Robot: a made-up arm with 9 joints. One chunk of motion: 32 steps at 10 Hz.
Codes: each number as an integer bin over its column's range. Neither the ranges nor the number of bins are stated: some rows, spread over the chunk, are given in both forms.
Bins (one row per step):
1: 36 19 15 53 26 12 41 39 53
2: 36 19 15 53 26 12 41 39 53
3: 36 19 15 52 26 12 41 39 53
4: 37 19 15 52 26 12 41 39 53
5: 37 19 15 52 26 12 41 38 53
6: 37 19 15 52 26 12 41 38 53
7: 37 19 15 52 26 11 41 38 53
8: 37 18 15 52 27 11 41 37 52
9: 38 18 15 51 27 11 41 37 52
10: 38 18 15 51 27 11 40 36 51
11: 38 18 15 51 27 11 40 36 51
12: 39 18 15 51 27 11 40 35 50
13: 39 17 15 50 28 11 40 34 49
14: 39 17 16 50 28 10 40 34 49
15: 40 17 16 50 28 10 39 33 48
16: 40 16 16 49 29 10 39 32 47
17: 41 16 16 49 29 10 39 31 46
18: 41 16 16 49 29 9 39 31 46
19: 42 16 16 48 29 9 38 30 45
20: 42 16 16 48 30 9 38 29 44
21: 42 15 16 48 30 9 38 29 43
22: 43 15 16 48 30 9 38 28 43
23: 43 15 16 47 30 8 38 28 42
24: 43 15 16 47 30 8 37 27 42
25: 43 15 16 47 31 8 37 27 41
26: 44 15 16 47 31 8 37 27 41
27: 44 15 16 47 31 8 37 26 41
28: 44 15 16 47 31 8 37 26 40
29: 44 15 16 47 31 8 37 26 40
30: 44 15 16 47 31 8 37 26 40
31: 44 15 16 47 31 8 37 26 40
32: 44 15 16 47 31 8 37 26 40
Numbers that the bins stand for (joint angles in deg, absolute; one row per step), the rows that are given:
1: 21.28 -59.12 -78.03 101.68 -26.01 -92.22 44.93 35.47 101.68
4: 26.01 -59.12 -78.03 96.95 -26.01 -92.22 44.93 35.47 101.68
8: 26.01 -63.84 -78.03 96.95 -21.28 -96.95 44.93 26.01 96.95
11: 30.74 -63.84 -78.03 92.22 -21.28 -96.95 40.20 21.28 92.22
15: 40.20 -68.57 -73.30 87.49 -16.55 -101.68 35.47 7.09 78.03
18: 44.93 -73.30 -73.30 82.76 -11.82 -106.41 35.47 -2.36 68.57
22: 54.39 -78.03 -73.30 78.03 -7.09 -106.41 30.74 -16.55 54.39
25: 54.39 -78.03 -73.30 73.30 -2.36 -111.14 26.01 -21.28 44.93
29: 59.12 -78.03 -73.30 73.30 -2.36 -111.14 26.01 -26.01 40.20
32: 59.12 -78.03 -73.30 73.30 -2.36 -111.14 26.01 -26.01 40.20
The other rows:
2: 21.28 -59.12 -78.03 101.68 -26.01 -92.22 44.93 35.47 101.68
3: 21.28 -59.12 -78.03 96.95 -26.01 -92.22 44.93 35.47 101.68
5: 26.01 -59.12 -78.03 96.95 -26.01 -92.22 44.93 30.74 101.68
6: 26.01 -59.12 -78.03 96.95 -26.01 -92.22 44.93 30.74 101.68
7: 26.01 -59.12 -78.03 96.95 -26.01 -96.95 44.93 30.74 101.68
9: 30.74 -63.84 -78.03 92.22 -21.28 -96.95 44.93 26.01 96.95
10: 30.74 -63.84 -78.03 92.22 -21.28 -96.95 40.20 21.28 92.22
12: 35.47 -63.84 -78.03 92.22 -21.28 -96.95 40.20 16.55 87.49
13: 35.47 -68.57 -78.03 87.49 -16.55 -96.95 40.20 11.82 82.76
14: 35.47 -68.57 -73.30 87.49 -16.55 -101.68 40.20 11.82 82.76
16: 40.20 -73.30 -73.30 82.76 -11.82 -101.68 35.47 2.36 73.30
17: 44.93 -73.30 -73.30 82.76 -11.82 -101.68 35.47 -2.36 68.57
19: 49.66 -73.30 -73.30 78.03 -11.82 -106.41 30.74 -7.09 63.84
20: 49.66 -73.30 -73.30 78.03 -7.09 -106.41 30.74 -11.82 59.12
21: 49.66 -78.03 -73.30 78.03 -7.09 -106.41 30.74 -11.82 54.39
23: 54.39 -78.03 -73.30 73.30 -7.09 -111.14 30.74 -16.55 49.66
24: 54.39 -78.03 -73.30 73.30 -7.09 -111.14 26.01 -21.28 49.66
26: 59.12 -78.03 -73.30 73.30 -2.36 -111.14 26.01 -21.28 44.93
27: 59.12 -78.03 -73.30 73.30 -2.36 -111.14 26.01 -26.01 44.93
28: 59.12 -78.03 -73.30 73.30 -2.36 -111.14 26.01 -26.01 40.20
30: 59.12 -78.03 -73.30 73.30 -2.36 -111.14 26.01 -26.01 40.20
31: 59.12 -78.03 -73.30 73.30 -2.36 -111.14 26.01 -26.01 40.20

